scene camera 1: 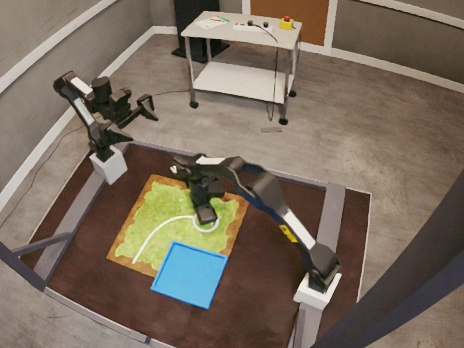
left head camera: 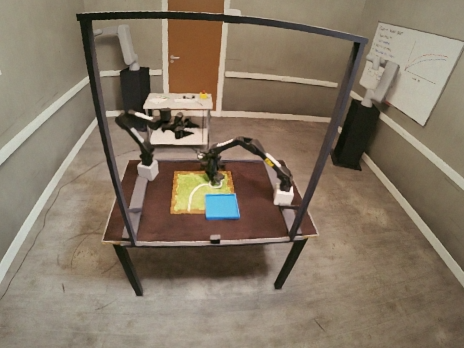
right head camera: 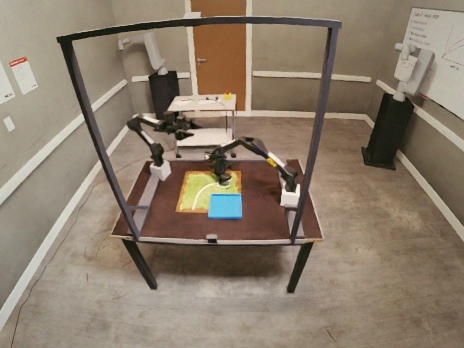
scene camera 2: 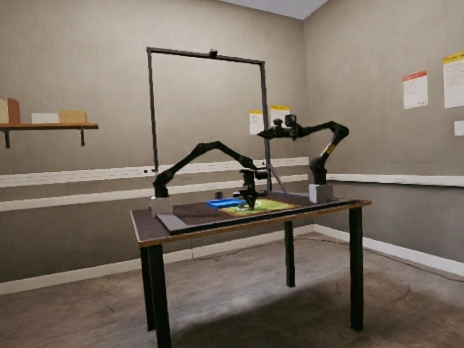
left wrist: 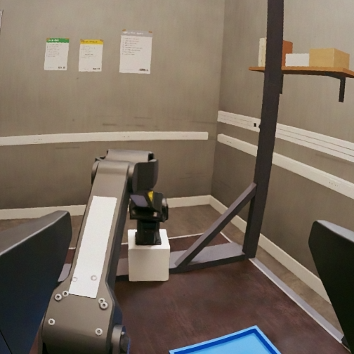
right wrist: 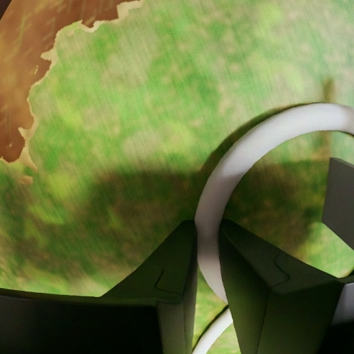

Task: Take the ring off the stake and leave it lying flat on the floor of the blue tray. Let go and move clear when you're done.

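Pixels of known places: left gripper, fingertip midpoint: (scene camera 1: 145, 129) (left head camera: 197, 129) (right head camera: 198, 130) (scene camera 2: 258, 133); right gripper, fingertip midpoint: (scene camera 1: 202, 212) (left head camera: 211, 181) (right head camera: 220, 181) (scene camera 2: 251, 209); left arm's base at its link origin: (scene camera 1: 105, 154) (left head camera: 147, 163) (right head camera: 159, 163) (scene camera 2: 320, 184); right arm's base at its link origin: (scene camera 1: 320, 282) (left head camera: 284, 188) (right head camera: 291, 189) (scene camera 2: 161, 197).
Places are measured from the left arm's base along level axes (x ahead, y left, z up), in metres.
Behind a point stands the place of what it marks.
The white ring (scene camera 1: 206, 230) {x 0.492, y 0.032, z -0.094 m} (right wrist: 315, 117) lies low over the green mat, around the grey stake (right wrist: 342, 200), which shows at the right edge of the right wrist view. My right gripper (scene camera 1: 206, 218) {x 0.429, y 0.084, z -0.102 m} (right wrist: 205, 231) points down and is shut on the ring's left side in the right wrist view, one finger inside the ring and one outside. The blue tray (left head camera: 222, 206) {x 0.561, y -0.129, z -0.096 m} (right head camera: 225, 206) {x 0.556, y -0.132, z -0.096 m} (scene camera 1: 190, 275) {x 0.559, y -0.131, z -0.096 m} sits beside the ring, in front of it in the head views. My left gripper (scene camera 1: 145, 128) {x 0.352, y 0.000, z 0.316 m} (left wrist: 195, 230) is open and empty, raised high at the far left, away from the ring.
The green mat with a brown border (scene camera 1: 127, 267) {x 0.373, y -0.249, z -0.102 m} lies partly beside the tray. A white curved line (scene camera 1: 155, 231) {x 0.352, y -0.080, z -0.101 m} runs over it from near the ring. Dark frame posts (left head camera: 111, 135) {x 0.192, y -0.521, z 0.528 m} (right head camera: 322, 125) {x 1.005, y -0.263, z 0.591 m} rise at the table's sides. A white cart (scene camera 1: 240, 82) stands behind the table.
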